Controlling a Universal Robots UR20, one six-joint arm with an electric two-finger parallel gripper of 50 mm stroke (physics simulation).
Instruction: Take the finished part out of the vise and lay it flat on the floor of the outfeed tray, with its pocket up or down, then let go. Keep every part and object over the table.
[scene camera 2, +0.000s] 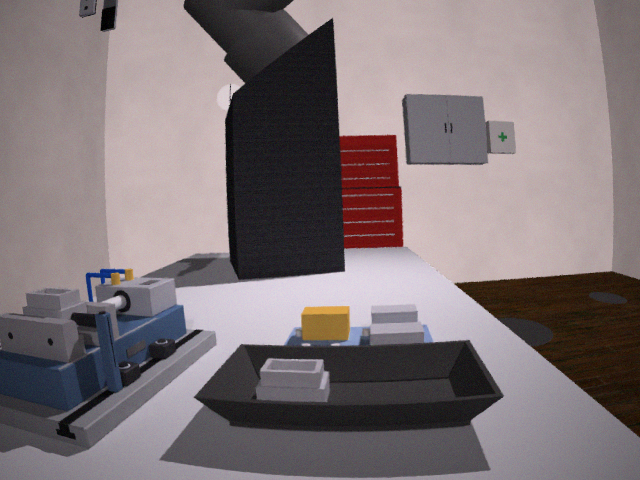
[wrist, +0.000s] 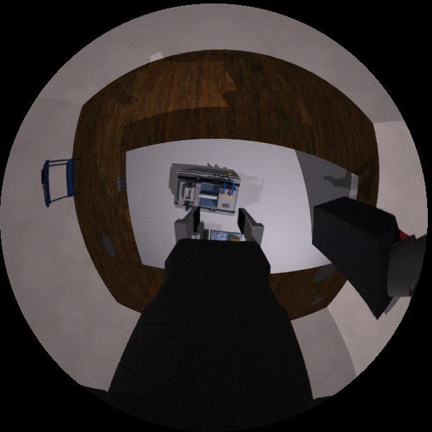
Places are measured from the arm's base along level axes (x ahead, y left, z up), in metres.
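Pixels of known places: gripper, between the fingertips: (scene camera 2: 98, 22).
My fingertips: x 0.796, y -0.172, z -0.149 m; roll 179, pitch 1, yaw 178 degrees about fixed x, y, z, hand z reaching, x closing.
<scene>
Behind a point stands the place of what it marks.
The finished part (scene camera 2: 51, 302) {z -0.492, x 0.947, y -0.144 m} (wrist: 188, 192) is light grey, with its pocket up, and shows above the grey jaw block at the left end of the blue and grey vise (scene camera 2: 38, 379) {z -0.553, x 0.998, y -0.137 m} (wrist: 226, 205). Its lower portion is hidden in the scene view. My gripper (scene camera 2: 98, 9) {z -0.149, x 0.796, y -0.172 m} (wrist: 218, 214) is open and empty, high above the table; its fingertips show at the top left of the scene view. The dark outfeed tray (scene camera 2: 351, 413) {z -0.569, x 0.995, y 0.141 m} stands beside the vise. A similar grey stepped part (scene camera 2: 293, 386) {z -0.567, x 0.944, y 0.093 m} lies in the tray's left half, pocket up. In the wrist view the tray is largely hidden behind my gripper.
Behind the tray is a blue plate (scene camera 2: 357, 335) {z -0.592, x 0.722, y 0.159 m} (wrist: 219, 234) with a yellow block (scene camera 2: 325, 323) {z -0.569, x 0.737, y 0.117 m} and two grey blocks (scene camera 2: 393, 314) {z -0.559, x 0.745, y 0.204 m} (scene camera 2: 396, 333) {z -0.556, x 0.833, y 0.196 m}. Blue hoses (scene camera 2: 89, 286) {z -0.508, x 0.781, y -0.199 m} (wrist: 224, 187) rise from the vise. A tall black pedestal (scene camera 2: 286, 180) {z -0.364, x 0.192, y 0.022 m} (wrist: 350, 225) stands farther back.
</scene>
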